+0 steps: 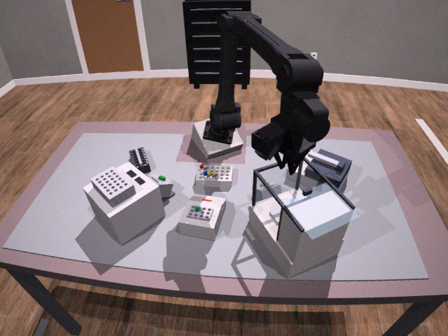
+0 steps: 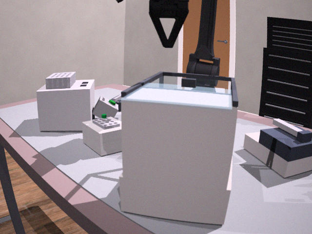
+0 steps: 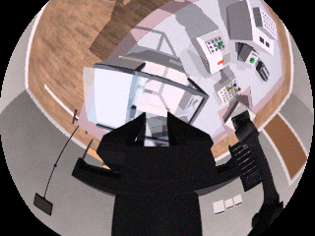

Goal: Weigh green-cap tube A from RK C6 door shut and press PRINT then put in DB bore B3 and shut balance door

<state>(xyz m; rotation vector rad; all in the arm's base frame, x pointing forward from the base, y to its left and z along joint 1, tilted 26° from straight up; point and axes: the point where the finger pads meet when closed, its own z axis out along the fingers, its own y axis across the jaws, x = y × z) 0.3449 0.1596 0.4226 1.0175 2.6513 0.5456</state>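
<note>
My hand is 7 cm to the right of the glass door pane, 7 cm above it and 3 cm short of it. From my hand the other things lie so: dry block 25 cm below, 24 cm to the right, 4 cm behind; spectrophotometer 31 cm behind, 21 cm below, 14 cm to the left; tube rack RK 26 cm below, 25 cm behind, 24 cm to the right.
</note>
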